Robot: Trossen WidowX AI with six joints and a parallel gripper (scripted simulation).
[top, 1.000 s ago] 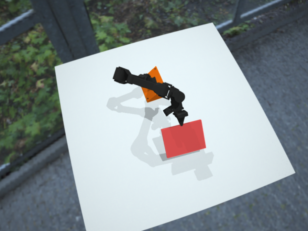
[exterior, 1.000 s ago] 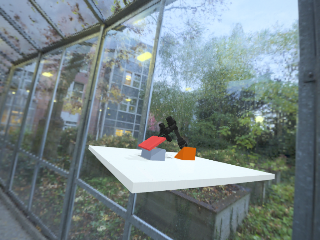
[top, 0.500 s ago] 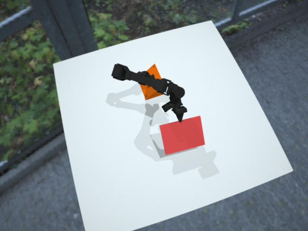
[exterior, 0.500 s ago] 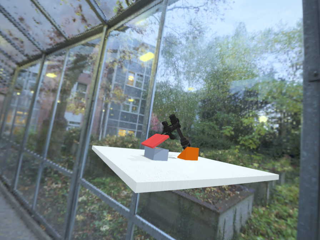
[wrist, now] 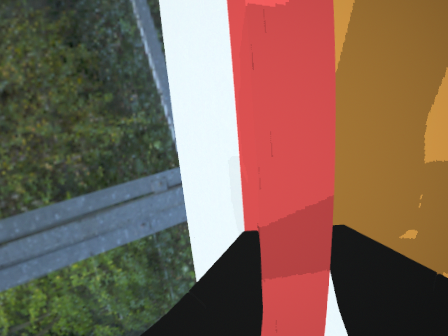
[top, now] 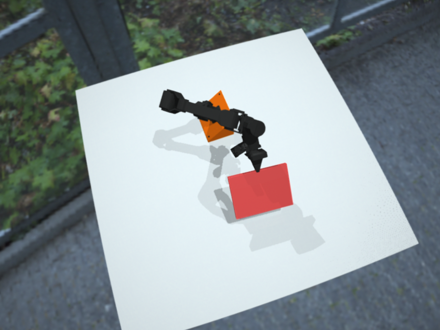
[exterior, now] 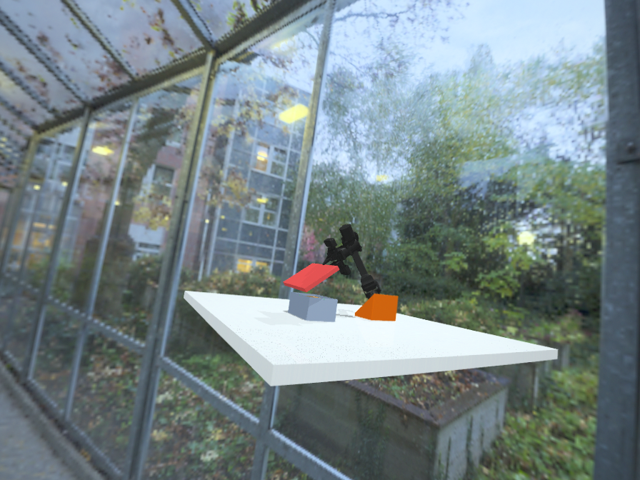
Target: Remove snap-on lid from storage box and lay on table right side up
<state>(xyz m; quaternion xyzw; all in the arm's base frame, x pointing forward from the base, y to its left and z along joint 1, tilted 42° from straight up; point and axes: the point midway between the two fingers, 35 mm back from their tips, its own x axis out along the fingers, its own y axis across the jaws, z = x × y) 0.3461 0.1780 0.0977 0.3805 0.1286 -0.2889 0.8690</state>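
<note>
The red lid is 7 cm ahead of my gripper tip and 5 cm below it. Round my gripper tip: grey storage box (18 cm below, 4 cm ahead).
</note>
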